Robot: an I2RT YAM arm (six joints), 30 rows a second.
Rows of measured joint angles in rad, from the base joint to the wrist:
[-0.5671 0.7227 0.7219 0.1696 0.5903 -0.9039]
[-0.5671 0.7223 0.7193 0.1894 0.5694 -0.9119]
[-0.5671 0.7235 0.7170 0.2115 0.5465 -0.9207]
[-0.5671 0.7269 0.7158 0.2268 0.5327 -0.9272]
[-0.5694 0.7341 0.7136 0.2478 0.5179 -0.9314]
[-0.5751 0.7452 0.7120 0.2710 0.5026 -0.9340]
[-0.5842 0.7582 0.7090 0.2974 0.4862 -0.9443]
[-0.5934 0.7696 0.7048 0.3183 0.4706 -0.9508]
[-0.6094 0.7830 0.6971 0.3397 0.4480 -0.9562]
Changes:
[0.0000 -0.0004 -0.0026 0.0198 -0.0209 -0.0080]
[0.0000 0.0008 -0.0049 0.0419 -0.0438 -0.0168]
[0.0000 0.0042 -0.0061 0.0572 -0.0576 -0.0233]
[-0.0023 0.0114 -0.0083 0.0782 -0.0724 -0.0275]
[-0.0080 0.0225 -0.0099 0.1014 -0.0877 -0.0301]
[-0.0171 0.0355 -0.0129 0.1278 -0.1041 -0.0404]
[-0.0263 0.0469 -0.0171 0.1487 -0.1197 -0.0469]
[-0.0423 0.0603 -0.0248 0.1701 -0.1423 -0.0523]

